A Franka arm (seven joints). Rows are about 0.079 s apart.
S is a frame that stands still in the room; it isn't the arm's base.
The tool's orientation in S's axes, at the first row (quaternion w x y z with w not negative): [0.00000 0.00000 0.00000 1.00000]
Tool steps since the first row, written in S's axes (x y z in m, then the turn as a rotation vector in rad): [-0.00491 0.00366 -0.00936 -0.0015 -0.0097 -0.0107]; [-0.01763 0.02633 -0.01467 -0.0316 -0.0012 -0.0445]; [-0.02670 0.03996 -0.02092 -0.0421 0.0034 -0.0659]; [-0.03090 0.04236 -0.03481 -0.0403 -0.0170 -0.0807]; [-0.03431 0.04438 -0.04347 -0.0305 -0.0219 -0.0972]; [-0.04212 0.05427 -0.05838 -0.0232 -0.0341 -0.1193]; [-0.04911 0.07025 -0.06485 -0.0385 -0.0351 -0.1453]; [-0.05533 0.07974 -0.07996 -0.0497 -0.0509 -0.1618]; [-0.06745 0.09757 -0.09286 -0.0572 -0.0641 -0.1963]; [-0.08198 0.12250 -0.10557 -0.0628 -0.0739 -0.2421]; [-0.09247 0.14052 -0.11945 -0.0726 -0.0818 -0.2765]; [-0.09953 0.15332 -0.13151 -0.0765 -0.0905 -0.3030]
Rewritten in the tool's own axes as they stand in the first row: [0.00491 -0.00366 -0.00936 0.0015 0.0097 -0.0107]; [0.01763 -0.02633 -0.01467 0.0316 0.0012 -0.0445]; [0.02670 -0.03996 -0.02092 0.0421 -0.0034 -0.0659]; [0.03090 -0.04236 -0.03481 0.0403 0.0170 -0.0807]; [0.03431 -0.04438 -0.04347 0.0305 0.0219 -0.0972]; [0.04212 -0.05427 -0.05838 0.0232 0.0341 -0.1193]; [0.04911 -0.07025 -0.06485 0.0385 0.0351 -0.1453]; [0.05533 -0.07974 -0.07996 0.0497 0.0509 -0.1618]; [0.06745 -0.09757 -0.09286 0.0572 0.0641 -0.1963]; [0.08198 -0.12250 -0.10557 0.0628 0.0739 -0.2421]; [0.09247 -0.14052 -0.11945 0.0726 0.0818 -0.2765]; [0.09953 -0.15332 -0.13151 0.0765 0.0905 -0.3030]
